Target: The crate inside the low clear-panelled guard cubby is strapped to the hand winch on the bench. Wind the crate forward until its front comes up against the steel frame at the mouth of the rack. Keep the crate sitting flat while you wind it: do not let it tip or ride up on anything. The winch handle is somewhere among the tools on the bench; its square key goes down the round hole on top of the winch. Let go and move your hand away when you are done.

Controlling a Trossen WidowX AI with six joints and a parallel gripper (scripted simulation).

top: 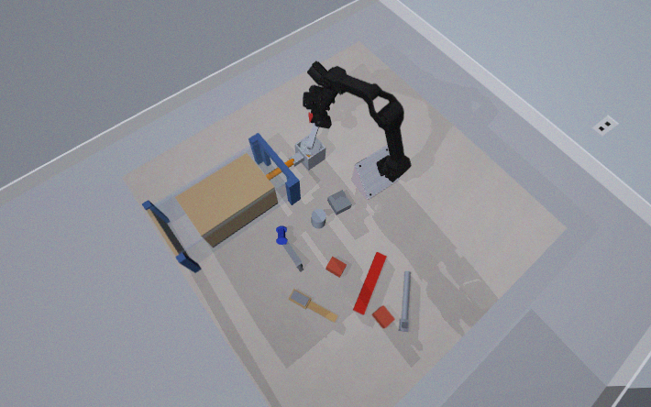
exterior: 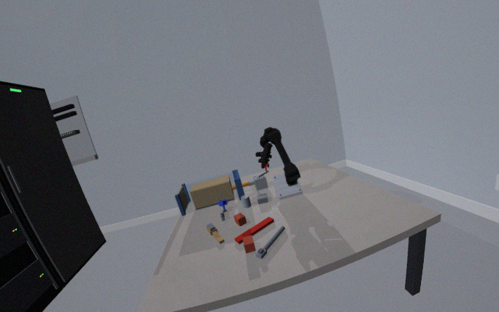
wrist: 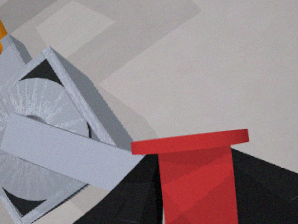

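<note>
Right now the red-knobbed handle is 10 mm ahead of my gripper tip, 30 mm to the left of it and 30 mm below it. Round my gripper tip: red knob (20 mm behind, 10 mm to the left); then blue frame (220 mm ahead, 90 mm to the left, 20 mm below); then grey winch (40 mm ahead, 70 mm to the left, 100 mm below).
</note>
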